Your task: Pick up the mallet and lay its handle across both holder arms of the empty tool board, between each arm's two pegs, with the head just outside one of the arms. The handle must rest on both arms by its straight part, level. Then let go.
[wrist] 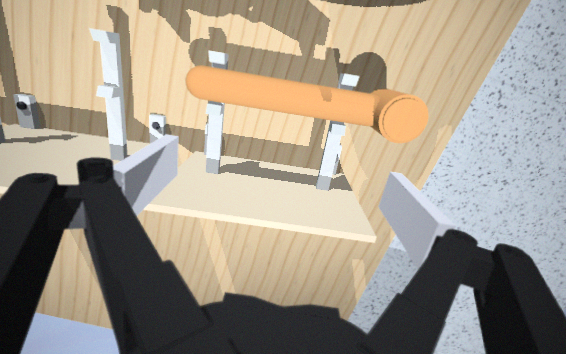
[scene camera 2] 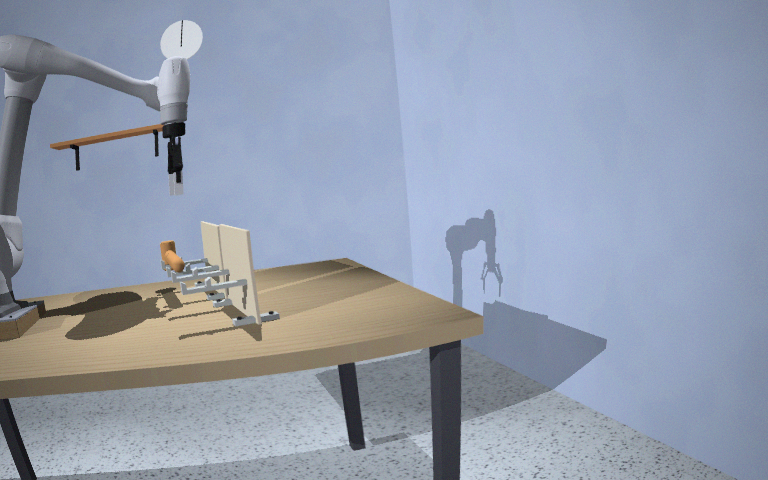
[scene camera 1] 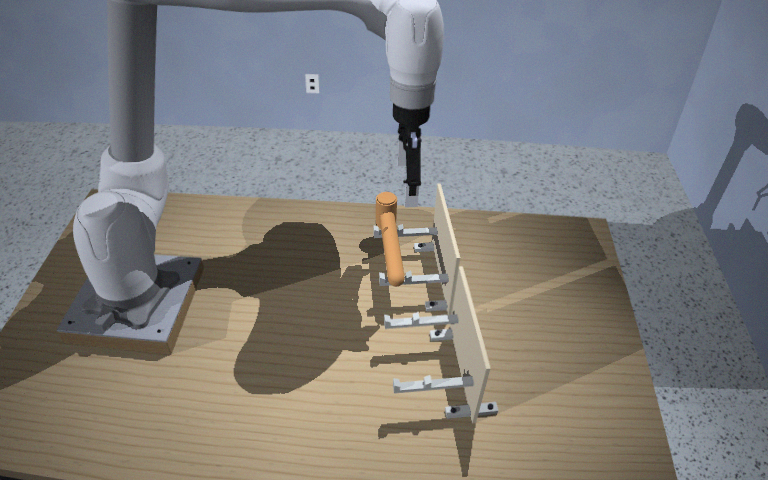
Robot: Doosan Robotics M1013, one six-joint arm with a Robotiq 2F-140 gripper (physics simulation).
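Seen in the pictures: gripper, between the fingertips: [wrist: 282, 173] [scene camera 2: 176, 195] [scene camera 1: 407, 184]; arm's base, origin of its link: [scene camera 1: 132, 294].
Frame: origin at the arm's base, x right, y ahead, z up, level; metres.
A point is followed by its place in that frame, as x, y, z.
Note:
The orange mallet [scene camera 1: 391, 249] {-0.249, 0.582, 0.079} [scene camera 2: 172, 262] {-0.176, 0.596, 0.070} [wrist: 280, 95] {-0.270, 0.576, 0.080} lies with its handle across both arms of the far tool board [scene camera 1: 446, 226] {-0.305, 0.699, 0.134} [scene camera 2: 210, 242] {-0.309, 0.698, 0.097} [wrist: 270, 200] {-0.322, 0.693, 0.100}. Its head is just outside the far arm, on the right in the wrist view. The empty tool board [scene camera 1: 474, 350] {0.011, 0.819, 0.110} [scene camera 2: 240, 266] {0.005, 0.817, 0.072} [wrist: 45, 157] {-0.044, 0.798, 0.071} stands nearer scene camera 1. Its two pegged holder arms [scene camera 1: 433, 384] {0.068, 0.754, 0.047} [scene camera 2: 212, 285] {0.073, 0.752, 0.047} [wrist: 116, 122] {-0.099, 0.719, 0.047} carry nothing. My gripper [scene camera 1: 406, 178] {-0.291, 0.603, 0.247} [scene camera 2: 176, 185] {-0.291, 0.603, 0.247} [wrist: 282, 173] {-0.291, 0.603, 0.247} is open and empty, pointing down, above the far board and apart from the mallet.
The boards stand on feet on the wooden table [scene camera 1: 294, 435] {0.208, 0.502, -0.045} [scene camera 2: 368, 316] {0.093, 1.086, -0.046} [wrist: 180, 265] {-0.262, 0.981, -0.045}. The robot's base plate [scene camera 1: 184, 283] {-0.071, 0.108, -0.001} is at the left in scene camera 1. A wall shelf [scene camera 2: 107, 137] is behind the arm in scene camera 2.

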